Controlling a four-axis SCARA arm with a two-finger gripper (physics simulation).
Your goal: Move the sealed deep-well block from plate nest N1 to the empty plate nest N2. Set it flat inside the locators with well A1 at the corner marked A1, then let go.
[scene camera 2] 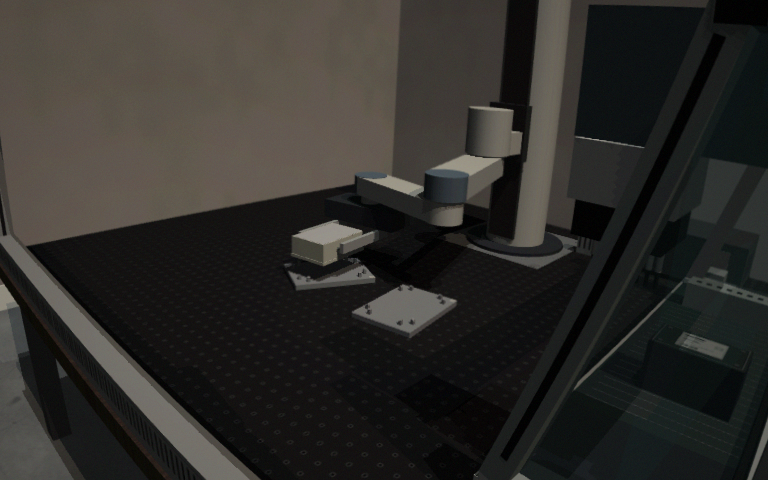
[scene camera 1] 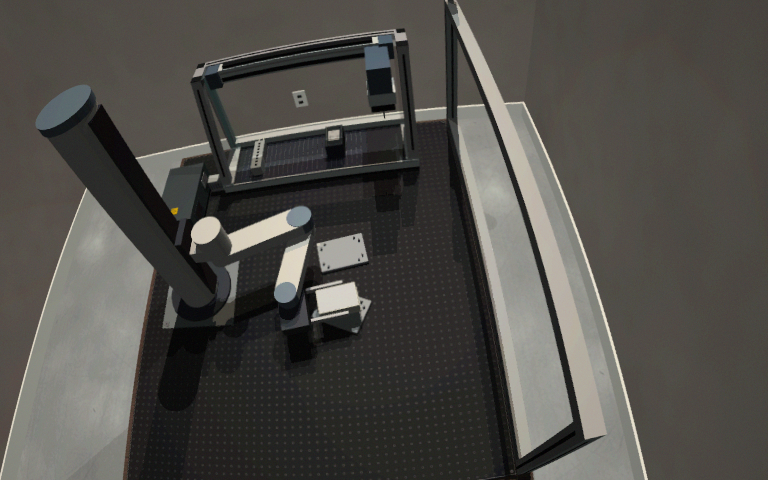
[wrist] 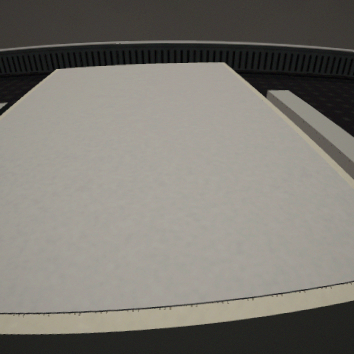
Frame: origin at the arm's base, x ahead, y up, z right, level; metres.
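Where they show: gripper, between the fingertips: point(scene camera 2: 320, 242) point(scene camera 1: 345, 297) point(wrist: 140, 117); arm's base, origin of its link: point(scene camera 2: 513, 245) point(scene camera 1: 202, 292).
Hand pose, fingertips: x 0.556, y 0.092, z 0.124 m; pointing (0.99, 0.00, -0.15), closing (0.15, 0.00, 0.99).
Observation:
Each offset is from my fingertips to the top centre of the thing. "*": to the spot under its first point.
The sealed deep-well block @(dy +0.014, dx -0.025, dz +0.004 m) point(scene camera 1: 337, 297) point(scene camera 2: 325, 235) point(wrist: 170, 180) is a pale box with a flat, blank top. My gripper point(scene camera 1: 345, 297) point(scene camera 2: 319, 241) point(wrist: 140, 117) is shut on it, with one finger along each long side. The block looks level and hangs a little above plate nest N1 @(dy -0.057, dx -0.026, dz +0.003 m) point(scene camera 1: 364, 309) point(scene camera 2: 334, 279), turned at an angle to that plate. Plate nest N2 @(dy -0.057, dx -0.018, dz -0.216 m) point(scene camera 1: 342, 252) point(scene camera 2: 404, 309) is a bare light plate with small locator pins near its corners, beside N1. I cannot make out the A1 marks on the block or on N2.
A gantry frame point(scene camera 1: 320, 174) with a dark box @(* dy +0.040, dx -0.023, dz -0.662 m) point(scene camera 1: 334, 141) inside stands behind N2 in scene camera 1. The arm's column point(scene camera 1: 130, 209) point(scene camera 2: 546, 124) stands on the other side of the arm. A long framed guard point(scene camera 1: 523, 186) runs along the right side.

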